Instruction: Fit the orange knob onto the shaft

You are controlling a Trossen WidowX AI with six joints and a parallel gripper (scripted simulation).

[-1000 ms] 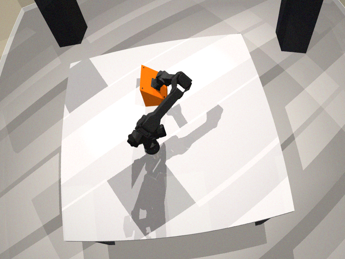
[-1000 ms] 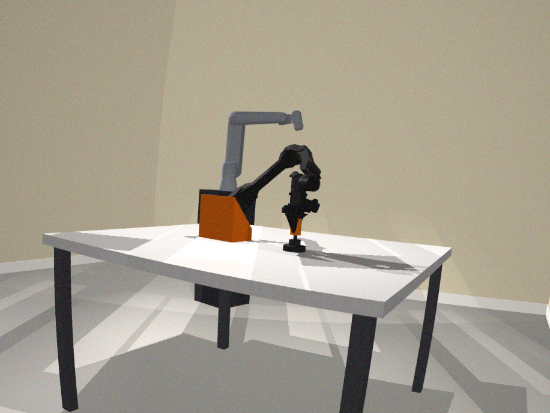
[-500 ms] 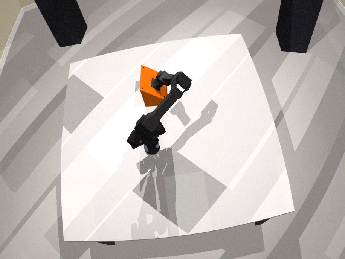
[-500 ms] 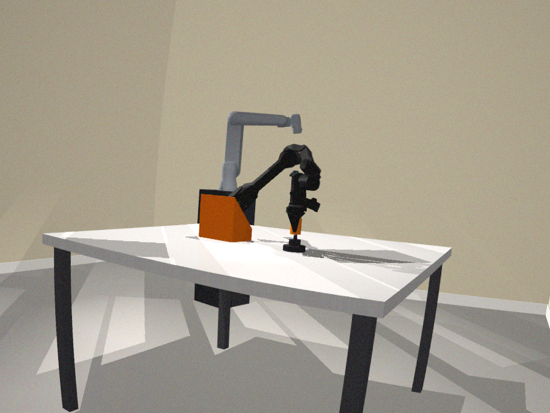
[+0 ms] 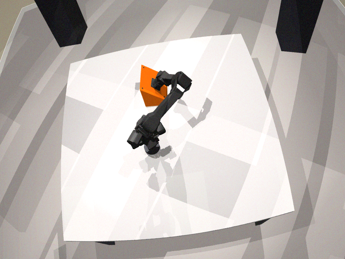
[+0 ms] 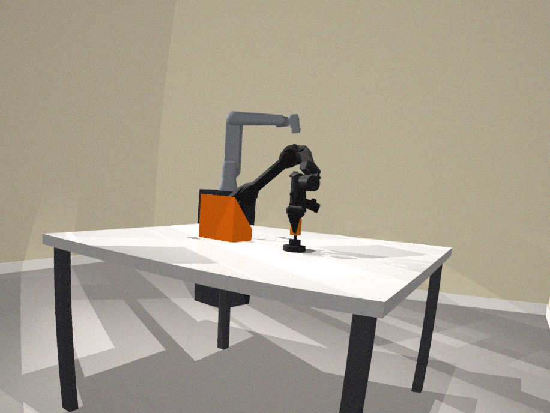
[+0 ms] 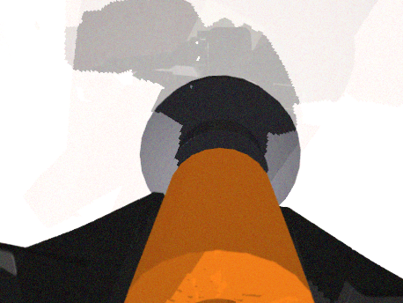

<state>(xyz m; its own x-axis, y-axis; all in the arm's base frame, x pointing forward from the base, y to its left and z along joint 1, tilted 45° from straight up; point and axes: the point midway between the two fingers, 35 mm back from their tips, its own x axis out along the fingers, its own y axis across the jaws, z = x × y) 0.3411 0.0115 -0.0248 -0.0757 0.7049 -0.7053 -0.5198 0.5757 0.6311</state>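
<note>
Right now my gripper tip is 2 cm below the orange knob. From my gripper tip the other things lie so: dark round pedestal (4 cm below).
</note>
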